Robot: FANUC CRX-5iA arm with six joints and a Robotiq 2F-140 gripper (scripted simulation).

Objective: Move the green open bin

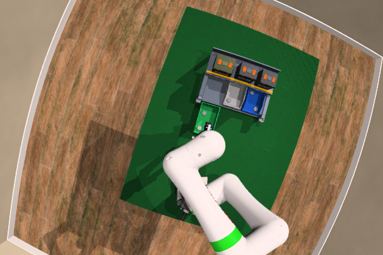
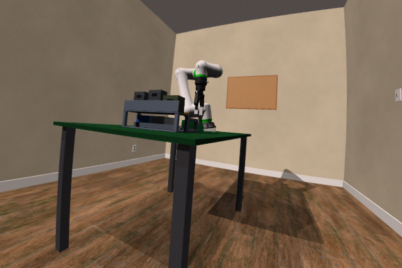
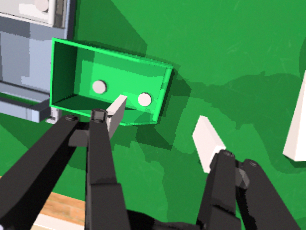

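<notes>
Now: hand 120 mm above the green open bin, 80 mm short of it and 10 mm to the right of it. The rest, counted from my hand: grey bin 290 mm ahead, 110 mm below, 70 mm to the right; blue bin 300 mm ahead, 180 mm to the right, 110 mm below.
</notes>
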